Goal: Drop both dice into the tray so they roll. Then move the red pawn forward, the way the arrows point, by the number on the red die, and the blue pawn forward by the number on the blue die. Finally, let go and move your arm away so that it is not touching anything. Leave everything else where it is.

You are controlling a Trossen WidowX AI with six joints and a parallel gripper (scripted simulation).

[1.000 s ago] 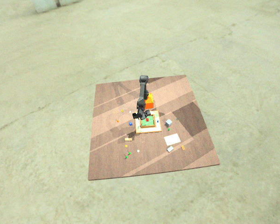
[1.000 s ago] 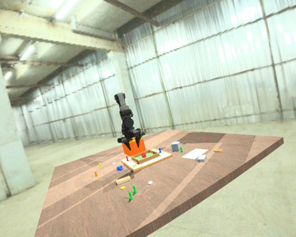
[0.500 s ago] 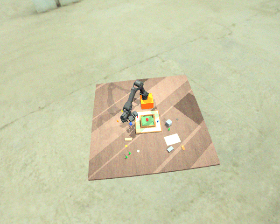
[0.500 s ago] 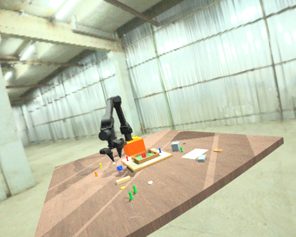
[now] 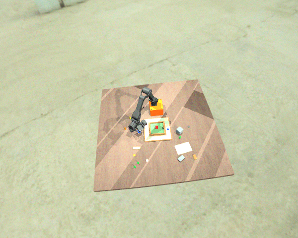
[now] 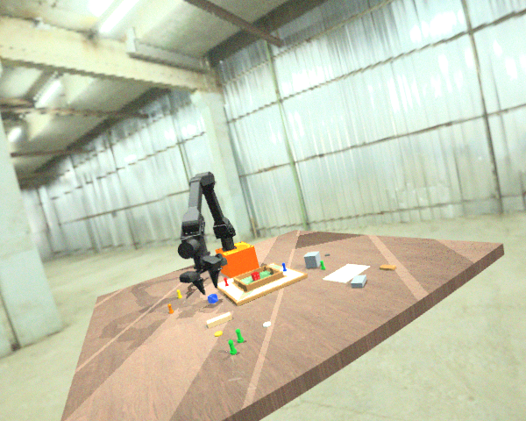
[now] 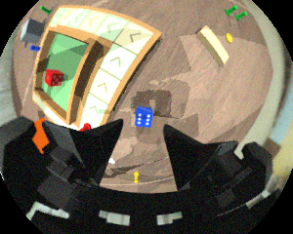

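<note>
My gripper tip is 9 cm past the red pawn, 7 cm to the right of it and 1 cm above it. Also, from my gripper tip: orange pawn (15 cm to the right, 3 cm below, 3 cm behind); then yellow pawn (18 cm behind, 12 cm to the right, 3 cm below); then wooden block (19 cm ahead, 3 cm below, 1 cm to the right).
</note>
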